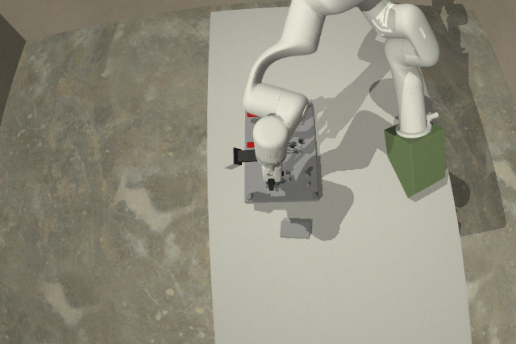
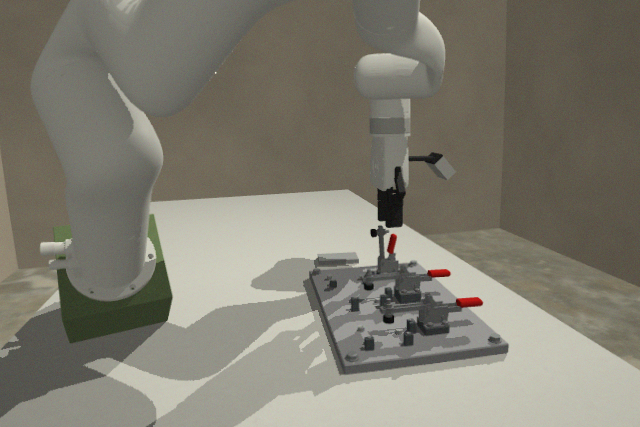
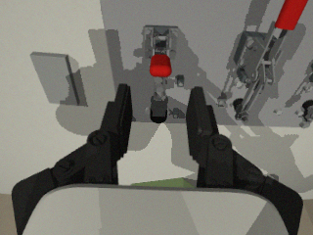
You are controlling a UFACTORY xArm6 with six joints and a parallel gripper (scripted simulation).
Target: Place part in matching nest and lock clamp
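My gripper is now 30 mm past the flat grey block, 170 mm to the right of it and 140 mm above it. The rest, counted from my hand: fixture plate: 60 mm behind, 100 mm to the right, 130 mm below.
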